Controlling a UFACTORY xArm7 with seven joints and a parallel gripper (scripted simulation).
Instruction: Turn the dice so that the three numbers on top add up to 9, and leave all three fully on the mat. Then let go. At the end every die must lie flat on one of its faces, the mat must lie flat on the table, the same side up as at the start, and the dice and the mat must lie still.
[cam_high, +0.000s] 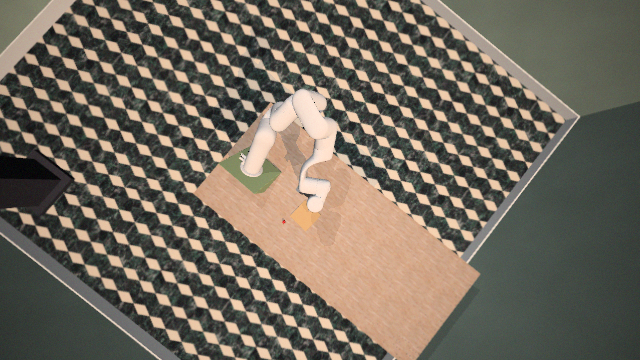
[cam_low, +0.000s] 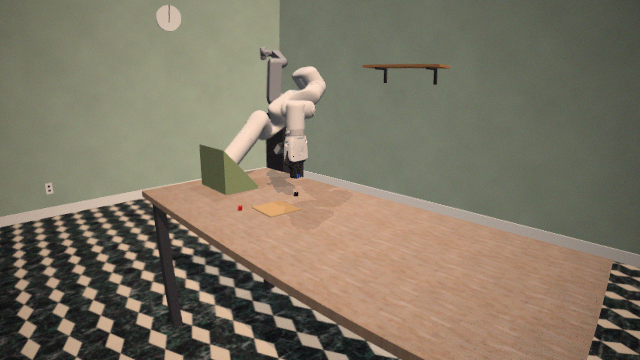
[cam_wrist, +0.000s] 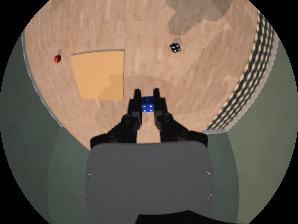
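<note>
My gripper is now 60 mm past the black die, 50 mm to the right of it and 110 mm above it. Also, from my hand: blue die (10 mm ahead, 10 mm below); tan mat (20 mm ahead, 120 mm to the right, 120 mm below); red die (60 mm behind, 240 mm to the right, 110 mm below).
</note>
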